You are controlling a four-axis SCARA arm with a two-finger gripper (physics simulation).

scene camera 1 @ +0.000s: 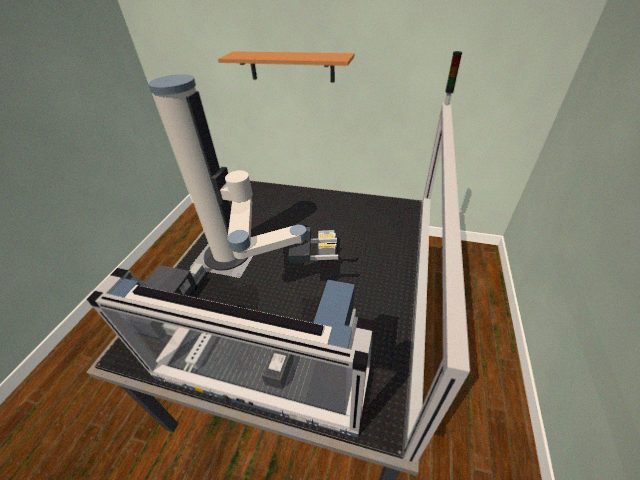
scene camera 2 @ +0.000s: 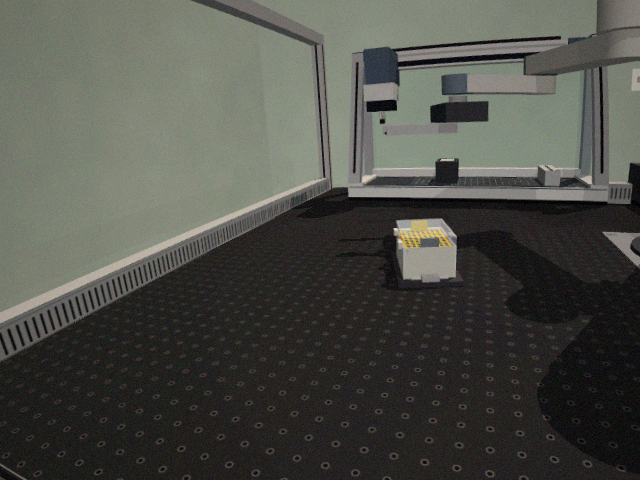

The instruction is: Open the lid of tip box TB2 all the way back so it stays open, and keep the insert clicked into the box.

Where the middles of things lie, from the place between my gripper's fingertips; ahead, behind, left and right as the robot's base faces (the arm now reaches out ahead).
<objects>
My hand is 23 cm to the right of the clear lid [scene camera 2: 417,233], 17 cm above it and 11 cm past it.
</objects>
